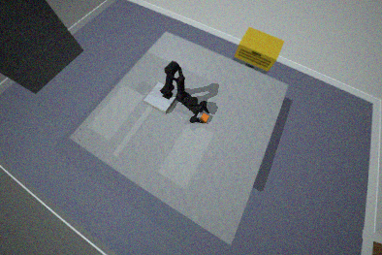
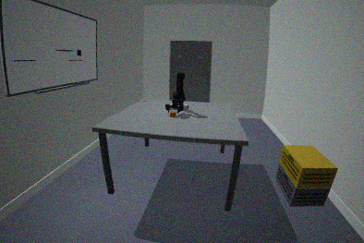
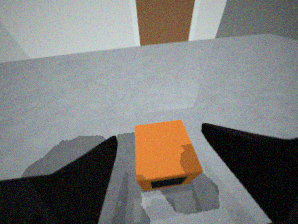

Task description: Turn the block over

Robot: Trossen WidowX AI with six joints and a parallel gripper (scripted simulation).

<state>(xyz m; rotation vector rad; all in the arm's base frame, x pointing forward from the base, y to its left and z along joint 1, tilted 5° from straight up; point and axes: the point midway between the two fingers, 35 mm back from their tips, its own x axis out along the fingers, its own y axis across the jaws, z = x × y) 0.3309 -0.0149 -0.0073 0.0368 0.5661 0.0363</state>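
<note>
Right now my gripper tip is 3 cm past the small orange block and 2 cm above it.
</note>
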